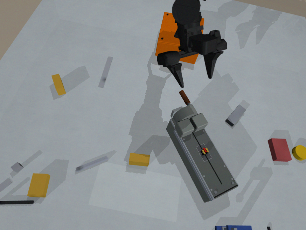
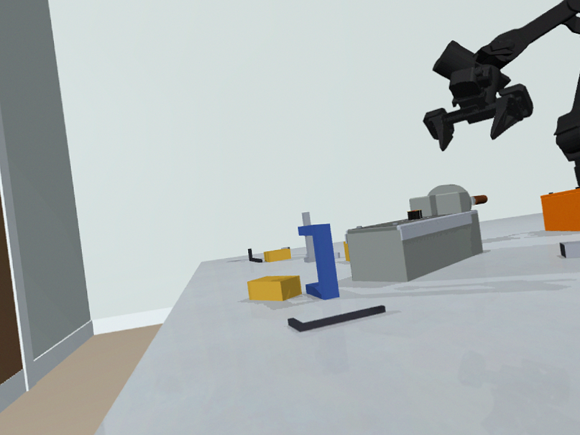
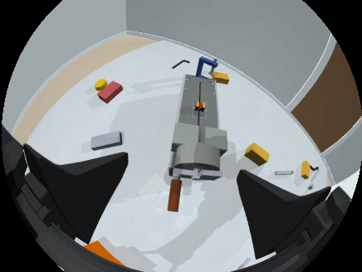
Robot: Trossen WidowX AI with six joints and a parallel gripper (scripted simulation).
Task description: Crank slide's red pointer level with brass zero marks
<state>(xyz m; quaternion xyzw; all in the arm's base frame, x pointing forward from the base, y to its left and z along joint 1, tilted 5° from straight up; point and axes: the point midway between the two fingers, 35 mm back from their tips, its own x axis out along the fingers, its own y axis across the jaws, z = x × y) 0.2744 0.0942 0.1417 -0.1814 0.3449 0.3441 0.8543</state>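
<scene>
Now: the brown handle 100 mm below my gripper tip, 10 mm to the right of it and 10 mm behind it. From my gripper tip the other things lie so: red pointer: 130 mm ahead, 110 mm below, 100 mm to the left; then grey block: 190 mm to the left, 190 mm below, 80 mm behind; then blue clamp: 300 mm ahead, 240 mm to the left, 140 mm below.
</scene>
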